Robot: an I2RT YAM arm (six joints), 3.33 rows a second.
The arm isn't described. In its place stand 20 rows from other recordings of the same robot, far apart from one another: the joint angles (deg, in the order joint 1, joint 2, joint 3, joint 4, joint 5, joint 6), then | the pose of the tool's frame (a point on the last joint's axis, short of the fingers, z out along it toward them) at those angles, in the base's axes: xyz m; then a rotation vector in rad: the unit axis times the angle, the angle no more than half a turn.
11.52, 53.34, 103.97, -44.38, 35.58, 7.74 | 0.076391, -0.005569, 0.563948, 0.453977, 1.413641, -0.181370
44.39, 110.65, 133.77, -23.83, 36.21, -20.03 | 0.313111, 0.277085, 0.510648, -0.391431, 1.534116, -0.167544
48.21, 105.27, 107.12, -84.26, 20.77, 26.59 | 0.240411, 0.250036, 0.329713, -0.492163, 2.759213, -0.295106
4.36, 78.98, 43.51, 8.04, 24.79, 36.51 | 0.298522, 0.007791, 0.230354, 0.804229, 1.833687, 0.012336
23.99, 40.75, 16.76, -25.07, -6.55, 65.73 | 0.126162, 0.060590, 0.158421, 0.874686, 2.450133, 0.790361
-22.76, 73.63, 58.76, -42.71, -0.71, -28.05 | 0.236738, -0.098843, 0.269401, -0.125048, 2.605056, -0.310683
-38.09, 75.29, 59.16, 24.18, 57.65, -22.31 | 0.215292, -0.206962, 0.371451, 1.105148, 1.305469, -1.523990
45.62, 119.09, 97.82, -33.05, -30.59, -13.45 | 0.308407, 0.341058, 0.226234, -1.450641, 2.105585, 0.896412
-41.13, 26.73, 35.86, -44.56, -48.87, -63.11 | 0.089920, -0.042925, 0.273887, -0.806962, 1.797265, -0.245802
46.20, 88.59, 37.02, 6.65, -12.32, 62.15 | 0.195110, 0.214434, 0.145979, 0.250012, 2.639819, 1.058750
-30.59, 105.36, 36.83, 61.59, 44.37, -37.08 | 0.274985, -0.191480, 0.150017, 0.545134, 1.827134, -1.491821
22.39, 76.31, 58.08, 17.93, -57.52, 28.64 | 0.267893, 0.142843, 0.349858, -0.767496, 1.608465, 1.445064
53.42, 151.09, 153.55, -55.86, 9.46, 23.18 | 0.337447, 0.444887, 0.223989, -0.590529, 2.449832, 0.352764
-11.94, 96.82, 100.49, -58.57, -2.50, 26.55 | 0.347648, -0.071927, 0.361551, 0.819008, 2.399009, 0.156798
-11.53, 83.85, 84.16, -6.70, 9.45, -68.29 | 0.336699, -0.074651, 0.425162, -0.746853, 1.665498, -1.159805
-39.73, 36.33, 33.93, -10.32, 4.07, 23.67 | 0.122539, -0.105128, 0.295480, 0.988935, 1.503959, -0.264233
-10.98, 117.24, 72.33, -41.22, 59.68, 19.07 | 0.350421, -0.099291, 0.125986, 0.727522, 2.514751, -1.491438
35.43, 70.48, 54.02, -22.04, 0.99, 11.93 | 0.219965, 0.155740, 0.282226, -0.454487, 2.231637, 0.423169
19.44, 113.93, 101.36, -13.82, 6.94, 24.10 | 0.451439, 0.154770, 0.311451, 0.159953, 2.039894, 0.355143
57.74, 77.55, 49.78, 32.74, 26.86, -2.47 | 0.180766, 0.256253, 0.319394, -0.403260, 1.453474, 0.429697
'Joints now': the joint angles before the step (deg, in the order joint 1, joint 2, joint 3, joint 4, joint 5, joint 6). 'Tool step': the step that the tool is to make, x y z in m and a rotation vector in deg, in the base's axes. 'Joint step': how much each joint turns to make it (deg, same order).
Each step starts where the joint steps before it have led.
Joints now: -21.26 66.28 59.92 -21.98 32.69 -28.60
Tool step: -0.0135 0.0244 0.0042 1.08 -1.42 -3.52
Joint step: 5.22 -3.64 -0.18 -6.58 6.85 6.98
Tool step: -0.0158 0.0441 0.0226 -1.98 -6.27 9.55
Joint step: 10.77 -6.62 -0.16 0.16 1.44 -0.16
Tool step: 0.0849 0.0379 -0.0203 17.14 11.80 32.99
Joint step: 5.55 18.97 11.45 -5.25 -32.03 -0.12
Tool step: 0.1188 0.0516 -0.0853 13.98 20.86 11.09
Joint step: 5.90 32.25 19.41 -7.47 -14.68 6.20
